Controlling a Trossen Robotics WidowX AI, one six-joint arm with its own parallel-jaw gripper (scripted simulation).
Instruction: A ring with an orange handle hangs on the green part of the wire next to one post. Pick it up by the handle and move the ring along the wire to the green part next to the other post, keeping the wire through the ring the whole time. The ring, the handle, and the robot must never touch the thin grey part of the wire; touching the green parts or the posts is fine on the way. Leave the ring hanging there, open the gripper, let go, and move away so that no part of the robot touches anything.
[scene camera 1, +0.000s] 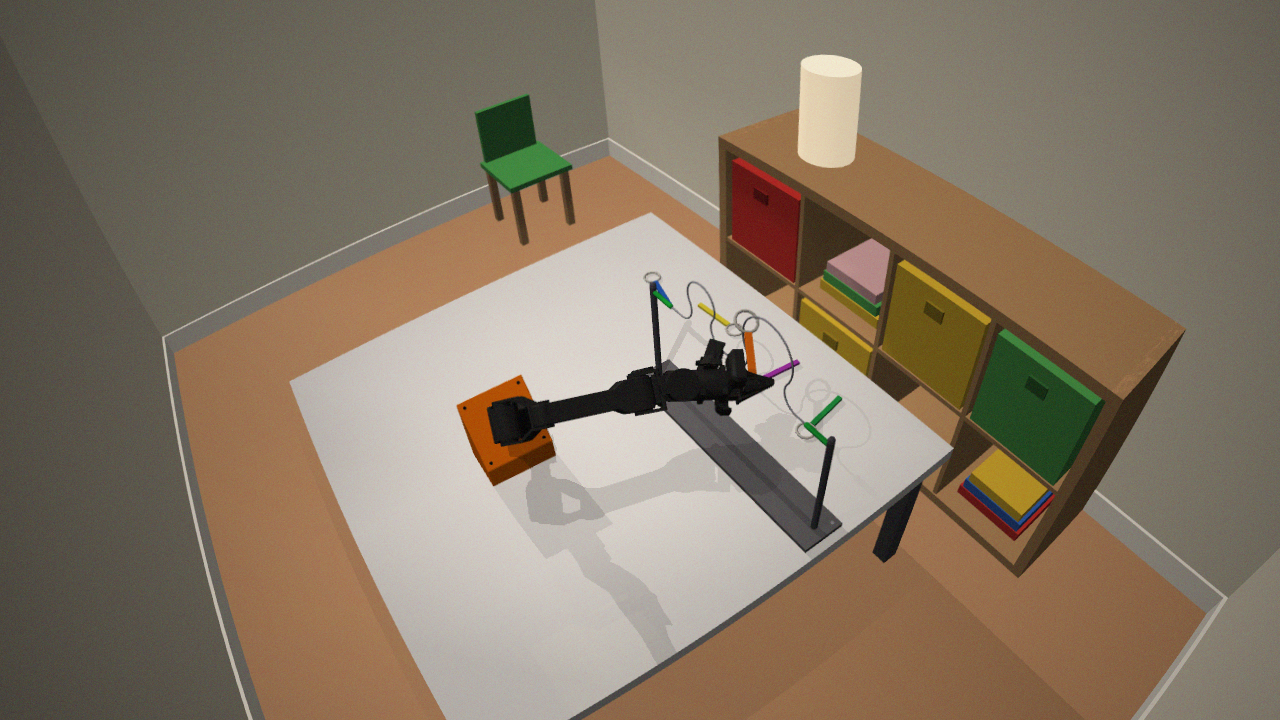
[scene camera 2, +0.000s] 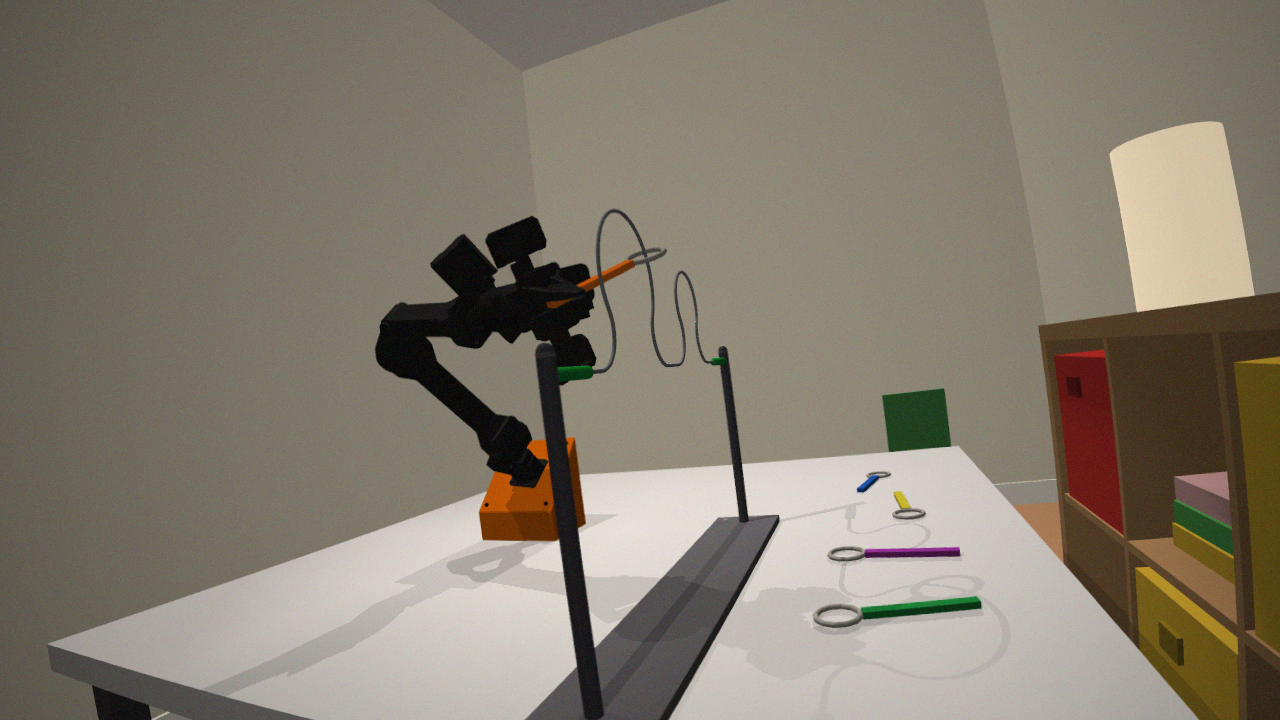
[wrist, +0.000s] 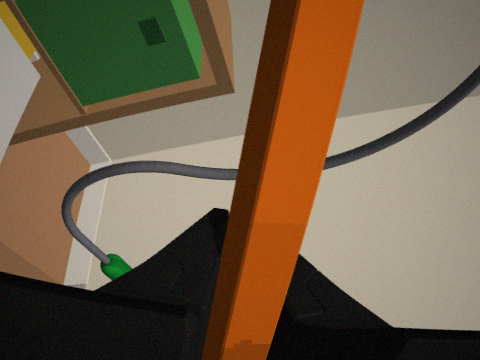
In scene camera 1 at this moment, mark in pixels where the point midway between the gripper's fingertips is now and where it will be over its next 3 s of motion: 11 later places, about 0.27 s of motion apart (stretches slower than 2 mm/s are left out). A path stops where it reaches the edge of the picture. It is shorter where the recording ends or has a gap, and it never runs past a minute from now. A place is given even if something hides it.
My gripper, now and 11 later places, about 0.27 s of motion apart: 773, 382; 775, 380; 775, 378; 775, 377; 775, 374; 775, 372; 775, 369; 774, 367; 775, 367; 776, 371; 777, 378; 779, 388
